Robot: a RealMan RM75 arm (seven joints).
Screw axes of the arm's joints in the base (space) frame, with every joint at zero. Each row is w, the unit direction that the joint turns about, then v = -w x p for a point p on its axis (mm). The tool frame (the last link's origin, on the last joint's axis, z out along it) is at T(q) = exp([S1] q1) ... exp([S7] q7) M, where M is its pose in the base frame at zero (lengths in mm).
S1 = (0, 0, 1, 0, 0, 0)
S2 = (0, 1, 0, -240.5, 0, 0)
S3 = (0, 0, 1, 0, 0, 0)
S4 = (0, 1, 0, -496.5, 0, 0)
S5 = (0, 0, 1, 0, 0, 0)
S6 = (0, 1, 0, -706.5, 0, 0)
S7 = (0, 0, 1, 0, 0, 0)
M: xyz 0 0 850.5 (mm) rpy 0 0 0 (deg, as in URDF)
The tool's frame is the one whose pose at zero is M.
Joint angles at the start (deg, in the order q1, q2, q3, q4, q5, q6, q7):
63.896 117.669 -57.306 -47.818 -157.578 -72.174 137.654
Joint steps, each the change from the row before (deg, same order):
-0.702 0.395 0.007 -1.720 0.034 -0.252 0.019
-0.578 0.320 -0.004 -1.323 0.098 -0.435 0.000
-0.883 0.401 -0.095 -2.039 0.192 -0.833 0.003
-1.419 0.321 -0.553 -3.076 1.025 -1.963 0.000
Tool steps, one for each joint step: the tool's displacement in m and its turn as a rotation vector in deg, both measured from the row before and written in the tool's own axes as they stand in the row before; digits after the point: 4 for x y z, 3 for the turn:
-0.0003 0.0003 -0.0024 0.298 -0.749 -0.039
0.0004 0.0008 -0.0017 0.005 -0.418 0.001
0.0008 0.0011 -0.0031 -0.024 -0.515 -0.062
0.0020 0.0029 -0.0055 -0.726 -0.491 -0.201

